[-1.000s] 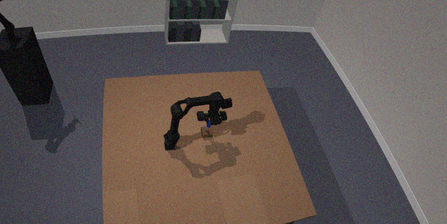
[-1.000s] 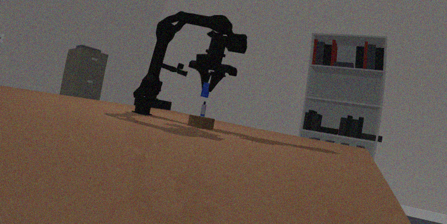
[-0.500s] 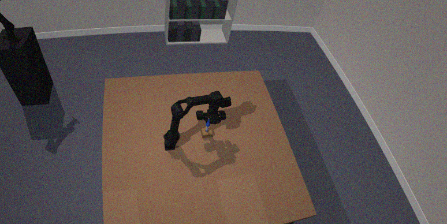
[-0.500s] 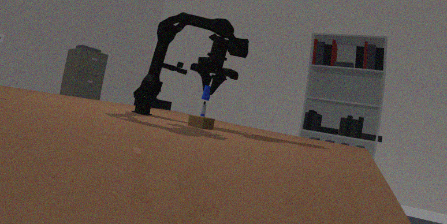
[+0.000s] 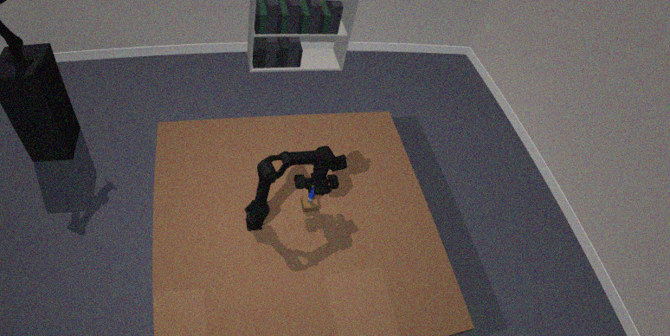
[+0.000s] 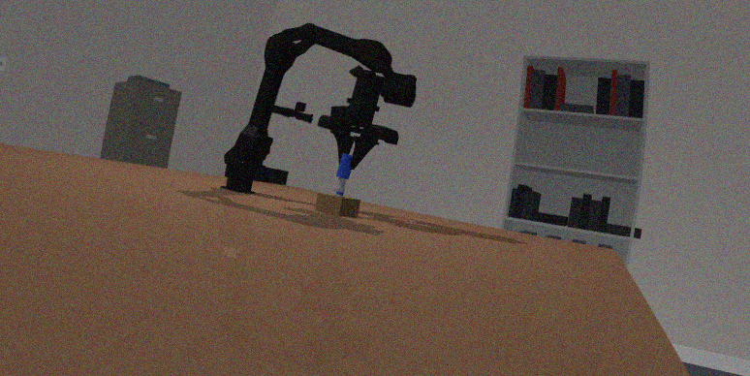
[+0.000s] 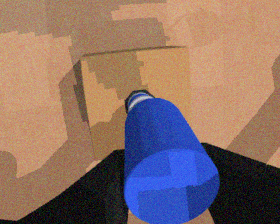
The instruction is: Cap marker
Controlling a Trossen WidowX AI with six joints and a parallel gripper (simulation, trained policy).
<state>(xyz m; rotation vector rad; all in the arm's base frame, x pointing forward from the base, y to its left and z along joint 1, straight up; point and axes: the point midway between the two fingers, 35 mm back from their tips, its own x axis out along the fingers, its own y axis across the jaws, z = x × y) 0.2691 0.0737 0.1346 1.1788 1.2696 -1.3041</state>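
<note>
Now: gripper tip 80 mm above the tan holder block. From my gripper tip the other things lie so: blue cap right at my gripper tip.
</note>
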